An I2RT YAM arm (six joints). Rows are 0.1 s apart.
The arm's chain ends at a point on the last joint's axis. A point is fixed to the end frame.
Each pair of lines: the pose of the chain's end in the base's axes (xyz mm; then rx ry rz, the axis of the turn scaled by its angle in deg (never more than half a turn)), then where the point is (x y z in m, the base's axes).
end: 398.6 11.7 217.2 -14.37 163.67 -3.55
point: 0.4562 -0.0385 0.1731
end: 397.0 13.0 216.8 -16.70 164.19 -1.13
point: 0.4554 -0.0343 0.1707
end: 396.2 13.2 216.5 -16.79 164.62 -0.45
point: 0.4543 -0.0337 0.1696
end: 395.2 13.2 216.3 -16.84 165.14 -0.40
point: 0.4528 -0.0337 0.1689
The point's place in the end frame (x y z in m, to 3 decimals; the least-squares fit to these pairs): -0.034 -0.056 0.059
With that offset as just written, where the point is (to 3 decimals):
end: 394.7 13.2 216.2 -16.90 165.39 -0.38
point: 0.452 -0.034 0.169
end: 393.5 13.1 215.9 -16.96 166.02 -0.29
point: 0.450 -0.034 0.168
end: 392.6 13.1 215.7 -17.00 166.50 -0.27
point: 0.449 -0.034 0.167
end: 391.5 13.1 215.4 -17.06 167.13 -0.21
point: 0.447 -0.034 0.166
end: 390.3 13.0 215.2 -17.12 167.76 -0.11
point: 0.446 -0.034 0.165
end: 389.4 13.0 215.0 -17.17 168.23 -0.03
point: 0.444 -0.034 0.165
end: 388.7 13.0 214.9 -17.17 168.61 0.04
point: 0.443 -0.034 0.164
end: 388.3 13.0 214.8 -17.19 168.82 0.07
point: 0.443 -0.034 0.164
